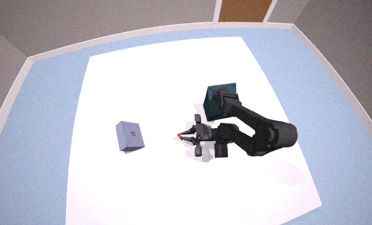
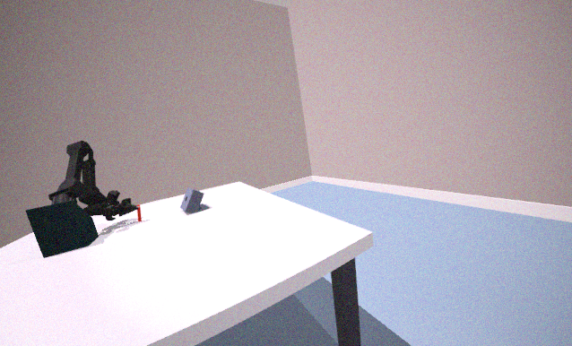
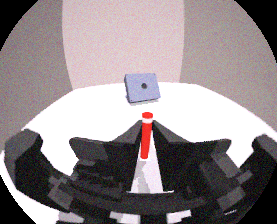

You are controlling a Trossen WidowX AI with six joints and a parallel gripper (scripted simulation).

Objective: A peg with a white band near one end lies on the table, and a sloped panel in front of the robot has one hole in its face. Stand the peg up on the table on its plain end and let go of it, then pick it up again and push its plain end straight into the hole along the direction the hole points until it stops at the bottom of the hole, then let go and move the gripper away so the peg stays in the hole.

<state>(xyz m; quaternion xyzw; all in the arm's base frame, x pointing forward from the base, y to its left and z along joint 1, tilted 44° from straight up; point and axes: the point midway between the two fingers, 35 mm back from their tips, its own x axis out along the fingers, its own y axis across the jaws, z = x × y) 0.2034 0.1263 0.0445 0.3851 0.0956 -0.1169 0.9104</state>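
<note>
My gripper tip is now 1 cm above the red peg. The rest, counted from my gripper tip: grey sloped panel (24 cm ahead, 6 cm to the right, 2 cm below).
</note>
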